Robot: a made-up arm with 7 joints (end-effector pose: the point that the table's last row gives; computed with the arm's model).
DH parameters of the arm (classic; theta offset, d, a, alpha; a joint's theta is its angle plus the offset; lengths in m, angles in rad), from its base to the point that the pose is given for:
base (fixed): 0 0 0 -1.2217
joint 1: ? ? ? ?
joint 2: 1.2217 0 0 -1.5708
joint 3: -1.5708 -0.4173 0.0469 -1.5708
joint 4: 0 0 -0.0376 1.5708
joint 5: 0 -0.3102 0 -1.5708
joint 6: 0 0 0 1.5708
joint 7: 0 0 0 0
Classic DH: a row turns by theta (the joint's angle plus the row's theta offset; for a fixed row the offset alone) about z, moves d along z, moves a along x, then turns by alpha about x.
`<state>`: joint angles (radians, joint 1 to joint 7).
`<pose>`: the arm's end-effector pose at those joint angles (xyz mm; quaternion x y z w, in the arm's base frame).
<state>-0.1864 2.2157 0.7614 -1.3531 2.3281 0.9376 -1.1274</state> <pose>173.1 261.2 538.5 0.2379 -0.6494 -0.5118 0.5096</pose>
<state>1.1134 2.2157 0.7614 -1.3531 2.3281 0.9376 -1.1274</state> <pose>447.8 422.6 95.0 0.0328 -0.1781 -0.4373 0.8809</pose>
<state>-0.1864 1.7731 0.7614 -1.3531 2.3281 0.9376 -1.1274</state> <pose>213.9 448.3 376.1 0.0903 -0.7460 -0.3821 0.5379</pose>
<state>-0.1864 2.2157 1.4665 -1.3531 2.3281 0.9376 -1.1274</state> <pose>-53.4 212.7 583.2 0.2406 -0.7899 -0.5316 0.1888</pose>
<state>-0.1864 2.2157 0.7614 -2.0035 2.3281 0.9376 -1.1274</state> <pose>185.4 100.1 421.2 0.2006 -0.4545 -0.7545 0.4288</pose>
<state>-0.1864 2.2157 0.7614 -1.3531 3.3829 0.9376 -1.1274</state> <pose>173.1 261.2 538.5 -0.2641 -0.7297 -0.4908 0.3962</pose>
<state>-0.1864 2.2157 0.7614 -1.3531 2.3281 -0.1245 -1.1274</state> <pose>173.1 261.2 538.5 0.3271 -0.9048 -0.1959 0.1894</pose>
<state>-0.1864 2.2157 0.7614 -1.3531 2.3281 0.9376 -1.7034</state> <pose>173.1 261.2 538.5 0.4126 -0.5551 -0.6355 0.3432</pose>
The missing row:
joint 1: 1.5708 0 0 1.5708
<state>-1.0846 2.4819 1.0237 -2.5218 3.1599 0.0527 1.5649</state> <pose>-189.9 -48.0 250.7 -0.6050 -0.2692 -0.1724 0.7293</pose>
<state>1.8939 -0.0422 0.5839 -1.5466 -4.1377 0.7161 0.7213</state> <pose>-570.7 46.6 -113.1 0.0065 0.2192 -0.9757 0.0006</pose>
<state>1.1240 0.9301 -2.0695 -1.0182 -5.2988 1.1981 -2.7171</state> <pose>-648.2 168.2 -104.9 0.9135 -0.0020 0.3348 0.2311</pose>
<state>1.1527 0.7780 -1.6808 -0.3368 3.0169 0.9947 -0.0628</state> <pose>-648.6 279.5 -190.4 0.1448 0.5674 0.7129 0.3858</pose>
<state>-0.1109 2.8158 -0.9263 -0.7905 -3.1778 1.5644 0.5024</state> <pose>99.9 389.8 578.5 -0.0562 -0.3030 0.6471 0.6974</pose>
